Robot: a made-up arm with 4 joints.
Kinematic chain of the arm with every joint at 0, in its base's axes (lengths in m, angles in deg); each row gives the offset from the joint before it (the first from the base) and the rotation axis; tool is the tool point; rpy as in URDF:
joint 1: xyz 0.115 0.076 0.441 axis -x
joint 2: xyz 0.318 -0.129 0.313 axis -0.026 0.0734 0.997
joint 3: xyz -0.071 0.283 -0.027 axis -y
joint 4: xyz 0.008 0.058 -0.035 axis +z
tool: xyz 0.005 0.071 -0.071 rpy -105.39 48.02 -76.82
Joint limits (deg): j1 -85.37..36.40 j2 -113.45..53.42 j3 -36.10..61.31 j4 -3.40..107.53
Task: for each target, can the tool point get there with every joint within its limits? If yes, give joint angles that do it. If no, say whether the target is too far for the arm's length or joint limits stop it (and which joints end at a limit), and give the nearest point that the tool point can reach.
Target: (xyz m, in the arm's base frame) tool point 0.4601 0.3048 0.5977
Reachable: yes | joints 2.06 -14.75 33.13 89.98
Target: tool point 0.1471 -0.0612 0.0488
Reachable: no: joint limits stop it (at a limit: joint 1, joint 2, joint 4) | nearest point 0.0659 -0.1613 0.3826 | short by 0.358 m
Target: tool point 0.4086 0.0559 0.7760
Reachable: yes | joints -61.18 -6.55 9.43 26.25
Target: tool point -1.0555 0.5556 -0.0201
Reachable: no: too far | nearest point 0.0487 0.2598 0.5647 | short by 1.284 m
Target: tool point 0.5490 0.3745 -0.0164
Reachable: no: joint limits stop it (at a limit: joint 1, joint 4) | nearest point 0.5009 0.4151 0.4182 | short by 0.439 m
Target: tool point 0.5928 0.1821 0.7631
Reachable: yes | joints -29.89 -20.78 49.44 7.05
